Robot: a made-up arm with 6 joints.
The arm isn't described. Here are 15 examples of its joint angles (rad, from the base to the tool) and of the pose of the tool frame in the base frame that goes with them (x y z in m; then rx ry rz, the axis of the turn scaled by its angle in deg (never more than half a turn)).
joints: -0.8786 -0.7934 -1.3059 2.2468 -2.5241 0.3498
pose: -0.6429 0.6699 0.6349 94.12 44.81 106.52
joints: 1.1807 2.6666 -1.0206 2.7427 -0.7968 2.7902
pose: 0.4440 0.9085 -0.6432 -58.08 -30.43 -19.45
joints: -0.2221 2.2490 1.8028 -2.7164 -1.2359 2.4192
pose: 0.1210 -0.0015 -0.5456 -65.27 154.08 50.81
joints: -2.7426 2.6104 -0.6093 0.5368 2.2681 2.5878
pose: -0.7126 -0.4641 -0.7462 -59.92 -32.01 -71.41
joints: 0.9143 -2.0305 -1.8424 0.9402 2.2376 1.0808
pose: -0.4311 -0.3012 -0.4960 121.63 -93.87 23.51
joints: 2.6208 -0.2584 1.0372 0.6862 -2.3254 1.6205
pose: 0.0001 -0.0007 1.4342 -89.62 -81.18 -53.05
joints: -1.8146 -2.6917 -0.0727 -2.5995 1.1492 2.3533
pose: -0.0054 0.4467 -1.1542 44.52 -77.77 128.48
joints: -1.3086 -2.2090 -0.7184 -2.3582 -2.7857 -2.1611
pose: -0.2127 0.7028 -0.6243 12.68 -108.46 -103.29
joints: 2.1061 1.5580 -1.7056 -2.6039 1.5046 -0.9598
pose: -0.2642 0.5456 0.7982 -53.51 -27.35 -107.96
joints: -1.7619 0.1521 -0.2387 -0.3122 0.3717 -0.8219
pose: -0.0061 -0.0984 1.7639 62.57 64.65 93.95
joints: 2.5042 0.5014 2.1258 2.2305 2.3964 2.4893
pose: -0.6849 0.3585 0.6748 92.23 21.61 71.46
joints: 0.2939 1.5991 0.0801 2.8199 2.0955 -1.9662
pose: 1.2806 0.4248 0.3573 79.45 -21.59 21.73
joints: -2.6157 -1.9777 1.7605 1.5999 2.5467 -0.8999
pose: 0.8346 0.2940 0.2900 -84.50 44.26 -99.96
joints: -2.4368 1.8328 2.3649 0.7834 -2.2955 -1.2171
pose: -0.4537 -0.3529 -0.2718 86.99 -83.27 71.32
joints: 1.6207 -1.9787 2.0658 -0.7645 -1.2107 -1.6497
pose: -0.1436 -0.8646 0.4426 -98.53 65.07 117.92
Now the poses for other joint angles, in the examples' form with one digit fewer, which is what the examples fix.
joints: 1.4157 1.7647 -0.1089 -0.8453 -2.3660 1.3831
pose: 0.049 1.248 0.110 57.0 14.9 112.7
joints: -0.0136 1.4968 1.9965 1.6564 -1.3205 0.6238
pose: 0.667 -0.163 -0.248 -23.7 -15.1 165.9
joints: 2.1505 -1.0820 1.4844 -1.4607 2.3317 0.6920
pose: 0.379 -0.427 1.011 -31.2 33.1 -71.5
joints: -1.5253 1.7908 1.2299 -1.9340 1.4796 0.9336
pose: -0.118 -0.998 -0.500 111.9 -75.1 66.9
